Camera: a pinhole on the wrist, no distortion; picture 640 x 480 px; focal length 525.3 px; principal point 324.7 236.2 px. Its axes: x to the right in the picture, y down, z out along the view. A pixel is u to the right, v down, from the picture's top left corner.
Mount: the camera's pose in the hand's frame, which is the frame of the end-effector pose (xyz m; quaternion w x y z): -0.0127 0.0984 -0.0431 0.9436 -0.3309 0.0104 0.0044
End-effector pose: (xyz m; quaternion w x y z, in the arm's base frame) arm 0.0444 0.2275 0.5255 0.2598 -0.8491 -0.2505 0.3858
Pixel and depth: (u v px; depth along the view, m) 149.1 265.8 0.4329
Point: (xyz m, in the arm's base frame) -0.1774 -0.0832 0.1981
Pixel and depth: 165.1 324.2 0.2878
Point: -0.0605 -0.0280 0.2886
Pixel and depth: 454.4 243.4 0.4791
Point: -0.0541 0.0809 0.0264
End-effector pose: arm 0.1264 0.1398 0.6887 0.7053 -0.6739 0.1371 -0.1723
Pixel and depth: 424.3 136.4 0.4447
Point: 0.3681 0.4361 0.4015
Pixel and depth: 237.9 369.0 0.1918
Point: 0.1363 0.2357 0.4358
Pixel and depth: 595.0 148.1 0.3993
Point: 0.4548 0.3399 0.4179
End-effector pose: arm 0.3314 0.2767 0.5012 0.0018 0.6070 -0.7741 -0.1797
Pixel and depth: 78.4 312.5 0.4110
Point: -0.0473 0.6115 0.4277
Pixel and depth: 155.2 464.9 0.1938
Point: 0.0702 0.4179 0.5437
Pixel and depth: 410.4 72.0 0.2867
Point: 0.0738 0.3451 0.3303
